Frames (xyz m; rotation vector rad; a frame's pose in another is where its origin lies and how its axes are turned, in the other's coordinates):
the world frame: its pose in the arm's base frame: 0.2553 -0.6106 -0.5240 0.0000 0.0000 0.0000
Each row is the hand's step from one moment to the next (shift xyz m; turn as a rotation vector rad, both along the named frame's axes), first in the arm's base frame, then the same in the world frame.
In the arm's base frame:
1: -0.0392 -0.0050 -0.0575 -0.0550 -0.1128 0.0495
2: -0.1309 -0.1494 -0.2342 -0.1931 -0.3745 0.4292
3: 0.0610 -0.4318 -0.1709 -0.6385 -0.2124 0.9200
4: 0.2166 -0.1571 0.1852 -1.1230 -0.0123 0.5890
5: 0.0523 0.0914 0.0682 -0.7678 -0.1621 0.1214
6: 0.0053 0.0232 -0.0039 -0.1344 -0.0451 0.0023
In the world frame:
1: -0.0392 -0.0050 -0.0575 -0.0550 -0.1128 0.0495
2: -0.1309 -0.1494 -0.2342 -0.1931 -0.3745 0.4292
3: 0.0610 -0.4318 -0.1709 -0.6385 -0.2124 0.9200
4: 0.2166 -0.1571 0.1852 -1.1230 -0.0123 0.5890
5: 0.0523 0.0914 0.0682 -0.7678 -0.1621 0.1214
6: 0.0053 0.0232 -0.0039 -0.1344 -0.0451 0.0023

